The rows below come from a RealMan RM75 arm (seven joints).
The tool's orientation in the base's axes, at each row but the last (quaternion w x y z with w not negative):
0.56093, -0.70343, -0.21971, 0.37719
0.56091, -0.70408, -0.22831, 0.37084
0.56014, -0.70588, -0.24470, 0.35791
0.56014, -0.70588, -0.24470, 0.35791
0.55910, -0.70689, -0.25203, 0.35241
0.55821, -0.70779, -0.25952, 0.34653
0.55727, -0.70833, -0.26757, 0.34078
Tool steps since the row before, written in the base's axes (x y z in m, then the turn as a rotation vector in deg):
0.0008, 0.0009, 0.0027, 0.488, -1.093, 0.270
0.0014, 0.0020, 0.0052, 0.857, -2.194, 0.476
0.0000, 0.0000, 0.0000, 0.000, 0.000, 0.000
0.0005, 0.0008, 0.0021, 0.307, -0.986, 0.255
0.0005, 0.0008, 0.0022, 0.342, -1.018, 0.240
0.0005, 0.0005, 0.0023, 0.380, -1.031, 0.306
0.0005, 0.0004, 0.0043, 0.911, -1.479, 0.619
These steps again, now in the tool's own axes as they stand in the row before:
0.0004, -0.0029, -0.0003, -0.575, -0.014, -1.084
0.0010, -0.0057, -0.0003, -1.213, 0.047, -2.074
0.0000, 0.0000, 0.0000, 0.000, 0.000, 0.000
0.0004, -0.0023, -0.0001, -0.603, -0.014, -0.876
0.0004, -0.0023, -0.0002, -0.602, 0.007, -0.921
0.0002, -0.0024, -0.0004, -0.602, -0.055, -0.968
-0.0002, -0.0043, -0.0008, -0.668, -0.254, -1.700

